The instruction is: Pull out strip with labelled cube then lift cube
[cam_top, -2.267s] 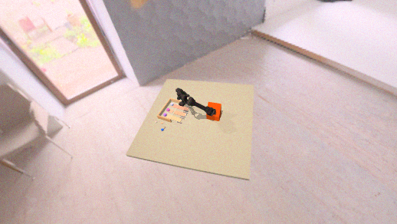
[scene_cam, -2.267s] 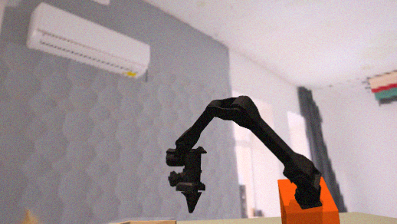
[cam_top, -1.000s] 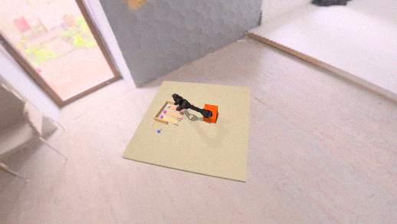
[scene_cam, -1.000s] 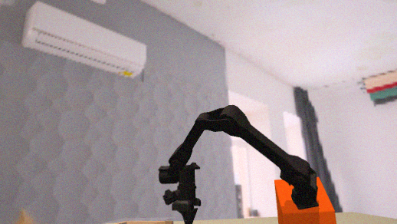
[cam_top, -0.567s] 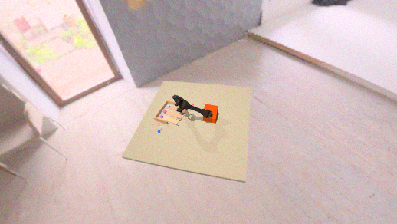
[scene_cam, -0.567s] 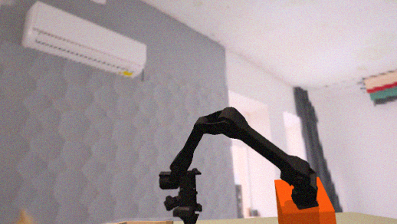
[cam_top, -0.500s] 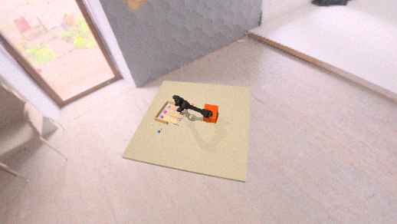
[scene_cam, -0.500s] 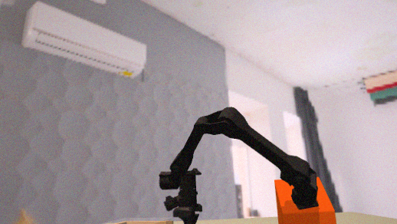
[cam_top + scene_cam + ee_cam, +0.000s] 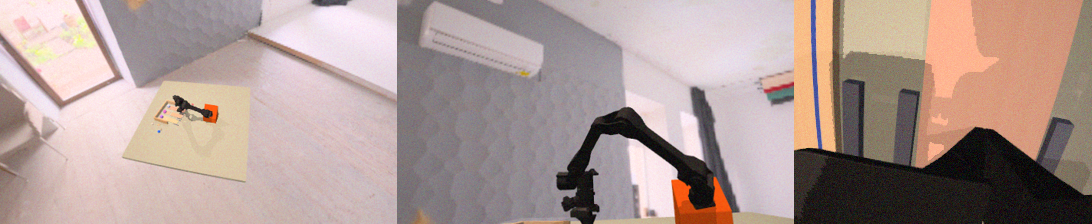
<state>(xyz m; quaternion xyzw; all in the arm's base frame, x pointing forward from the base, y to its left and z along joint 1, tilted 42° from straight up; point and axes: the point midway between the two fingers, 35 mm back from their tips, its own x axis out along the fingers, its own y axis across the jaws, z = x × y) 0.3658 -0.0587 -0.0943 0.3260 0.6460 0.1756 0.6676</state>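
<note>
My gripper tip is now 20 cm short of the labelled cube, 4 cm to the left of it and 1 cm below it.
</note>
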